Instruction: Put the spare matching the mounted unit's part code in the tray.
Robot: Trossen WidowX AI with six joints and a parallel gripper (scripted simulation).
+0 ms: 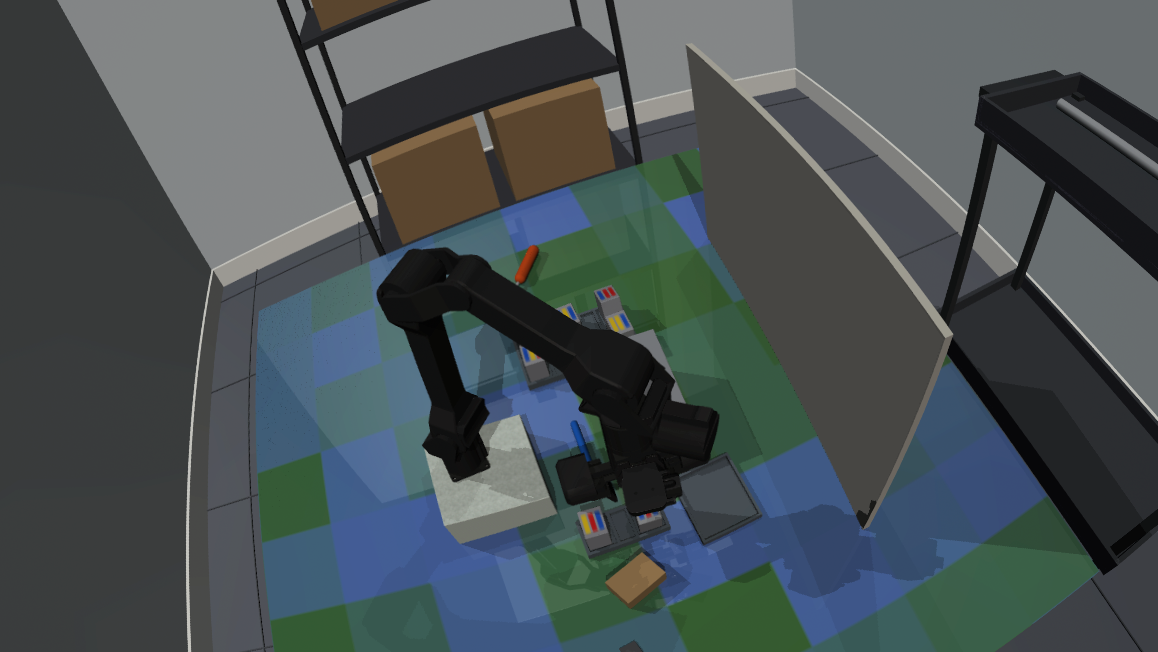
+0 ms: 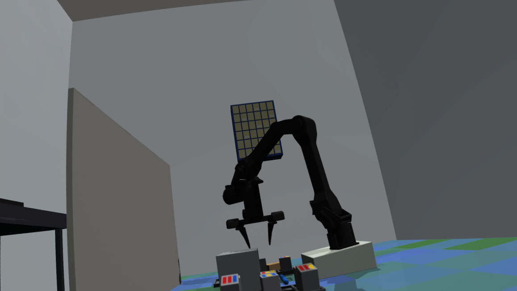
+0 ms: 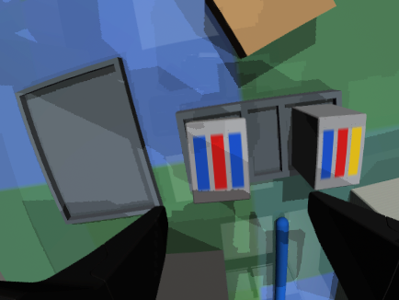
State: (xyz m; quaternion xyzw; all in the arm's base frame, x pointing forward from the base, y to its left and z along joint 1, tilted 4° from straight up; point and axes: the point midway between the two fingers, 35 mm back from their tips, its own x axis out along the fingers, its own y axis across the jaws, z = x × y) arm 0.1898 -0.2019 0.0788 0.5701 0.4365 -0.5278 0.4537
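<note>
Right now my gripper tip is 30 mm past the rack and 90 mm above it. From my gripper tip the other things lie so: dark tray 110 mm ahead, 30 mm to the right, 90 mm below; then blue pen 20 mm behind, 150 mm to the left, 90 mm below; then brown box 60 mm behind, 90 mm to the right, 80 mm below.
</note>
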